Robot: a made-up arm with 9 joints.
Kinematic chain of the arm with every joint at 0, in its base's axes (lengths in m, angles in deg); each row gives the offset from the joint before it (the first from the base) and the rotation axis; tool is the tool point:
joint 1: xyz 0 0 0.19 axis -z
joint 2: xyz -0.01 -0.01 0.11 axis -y
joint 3: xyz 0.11 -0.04 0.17 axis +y
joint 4: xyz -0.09 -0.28 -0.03 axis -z
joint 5: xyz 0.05 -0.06 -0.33 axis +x
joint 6: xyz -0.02 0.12 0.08 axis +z
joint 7: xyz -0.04 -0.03 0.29 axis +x
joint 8: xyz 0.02 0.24 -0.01 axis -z
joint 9: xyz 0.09 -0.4 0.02 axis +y
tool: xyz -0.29 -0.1 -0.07
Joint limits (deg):
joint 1: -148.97..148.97
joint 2: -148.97..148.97
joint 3: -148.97..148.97
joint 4: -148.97..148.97
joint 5: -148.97..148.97
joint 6: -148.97..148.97
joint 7: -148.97..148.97
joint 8: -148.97..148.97
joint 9: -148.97..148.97
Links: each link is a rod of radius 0.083 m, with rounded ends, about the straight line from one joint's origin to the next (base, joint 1, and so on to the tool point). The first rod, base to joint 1, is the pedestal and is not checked.
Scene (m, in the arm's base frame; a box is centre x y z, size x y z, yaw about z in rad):
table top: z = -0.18
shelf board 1: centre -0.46 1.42 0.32 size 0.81 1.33 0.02 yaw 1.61
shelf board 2: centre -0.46 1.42 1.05 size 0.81 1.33 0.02 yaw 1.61
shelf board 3: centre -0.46 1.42 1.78 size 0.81 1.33 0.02 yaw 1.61
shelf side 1: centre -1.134 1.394 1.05 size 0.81 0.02 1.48 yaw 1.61
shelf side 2: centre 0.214 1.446 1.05 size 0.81 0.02 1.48 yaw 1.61
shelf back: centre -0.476 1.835 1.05 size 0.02 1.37 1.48 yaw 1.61
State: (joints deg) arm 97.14 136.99 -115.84 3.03 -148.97 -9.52 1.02 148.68 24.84
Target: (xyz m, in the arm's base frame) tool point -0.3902 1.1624 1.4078
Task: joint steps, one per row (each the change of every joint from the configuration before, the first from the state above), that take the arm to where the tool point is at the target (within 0.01 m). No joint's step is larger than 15 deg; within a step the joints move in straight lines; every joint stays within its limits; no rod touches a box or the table.
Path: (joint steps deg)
1: 2.92 1.31 0.90 1.71 0.00 3.52 -14.15 -1.70 -5.68
2: 2.92 1.32 0.91 1.71 0.00 3.52 -14.15 -1.70 -5.67
3: 2.92 1.31 0.90 1.70 0.00 3.52 -14.15 -1.70 -5.68
4: 2.92 1.31 0.90 1.71 0.00 3.52 -14.15 -1.70 -5.67
5: -0.80 -4.05 3.97 1.78 3.44 4.64 14.88 -5.37 6.10
6: -0.80 -4.06 3.97 1.79 3.45 4.65 14.89 -5.37 6.10
7: -0.79 -4.05 3.98 1.78 3.44 4.64 14.88 -5.37 6.10
8: -1.11 -5.00 -2.53 -4.10 -2.47 -10.89 11.86 9.59 4.71
9: -1.10 -4.99 -2.53 -4.10 -2.48 -10.88 11.86 9.58 4.70

